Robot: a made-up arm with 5 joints.
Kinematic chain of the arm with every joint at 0, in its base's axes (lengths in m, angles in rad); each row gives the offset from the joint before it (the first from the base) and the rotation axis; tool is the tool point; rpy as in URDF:
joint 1: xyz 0.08 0 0.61 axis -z
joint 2: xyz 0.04 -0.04 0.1 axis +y
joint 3: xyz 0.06 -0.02 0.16 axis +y
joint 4: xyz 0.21 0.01 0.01 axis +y
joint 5: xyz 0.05 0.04 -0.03 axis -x
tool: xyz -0.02 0.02 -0.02 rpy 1.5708 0 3.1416
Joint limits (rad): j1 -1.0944..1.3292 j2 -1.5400..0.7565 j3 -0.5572..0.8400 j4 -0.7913..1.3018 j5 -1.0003..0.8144
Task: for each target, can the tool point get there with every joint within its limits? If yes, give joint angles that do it. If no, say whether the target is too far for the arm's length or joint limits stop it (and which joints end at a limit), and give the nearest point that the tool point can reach.
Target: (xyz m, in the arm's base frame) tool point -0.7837 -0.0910 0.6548
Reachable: no: too far | nearest point -0.1745 -0.0268 0.9822 | short by 0.695 m
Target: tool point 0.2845 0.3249 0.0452
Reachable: no: too far | nearest point 0.2193 0.2213 0.5210 | short by 0.491 m
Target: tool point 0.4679 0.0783 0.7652
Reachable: yes | joints -0.1754 0.3237 -0.1102 -0.4365 0.0305
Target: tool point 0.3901 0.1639 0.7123
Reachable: yes | joints -0.4635 0.4297 -0.0955 0.3949 0.0995
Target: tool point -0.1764 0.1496 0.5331
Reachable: no: joint limits stop it (at a limit: joint 1, joint 2, joint 3) | nearest point 0.1338 0.1399 0.5638 | short by 0.312 m
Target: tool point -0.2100 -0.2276 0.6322
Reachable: no: joint limits stop it (at a limit: joint 1, joint 3, joint 5) | nearest point 0.1070 -0.1548 0.6286 | short by 0.325 m
